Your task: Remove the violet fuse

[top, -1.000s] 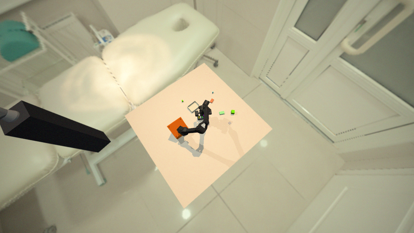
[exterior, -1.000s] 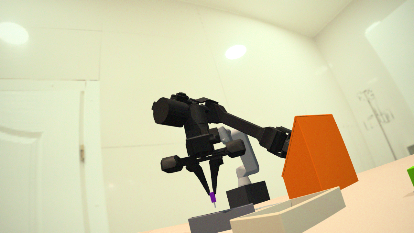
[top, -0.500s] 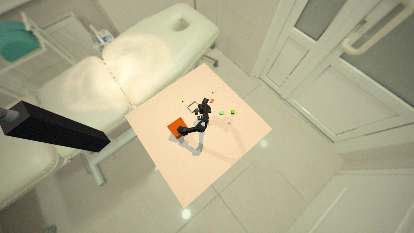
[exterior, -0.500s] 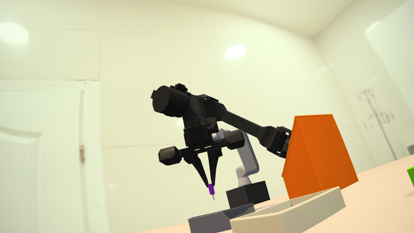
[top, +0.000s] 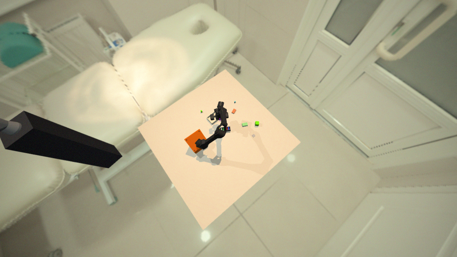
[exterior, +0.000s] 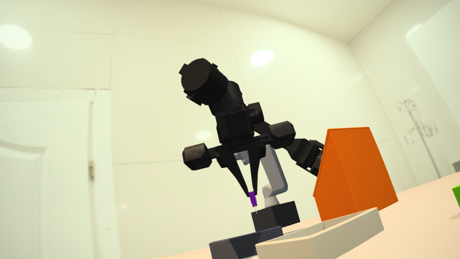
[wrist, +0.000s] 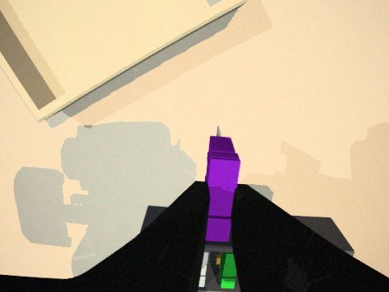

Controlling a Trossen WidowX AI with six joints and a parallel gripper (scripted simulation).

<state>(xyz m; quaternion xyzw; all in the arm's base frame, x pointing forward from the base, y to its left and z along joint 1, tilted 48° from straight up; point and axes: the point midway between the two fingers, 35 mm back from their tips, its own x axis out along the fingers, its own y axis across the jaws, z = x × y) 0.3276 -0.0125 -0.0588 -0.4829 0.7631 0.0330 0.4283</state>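
Right now my gripper tip is 100 mm to the right of the pale tray, 100 mm above it and 10 mm past it. The rest, counted from my gripper tip: orange block 210 mm ahead, 90 mm below, 10 mm to the right; teal bit 310 mm ahead, 90 mm below, 60 mm to the left; flat green piece 210 mm to the right, 170 mm ahead, 90 mm below.
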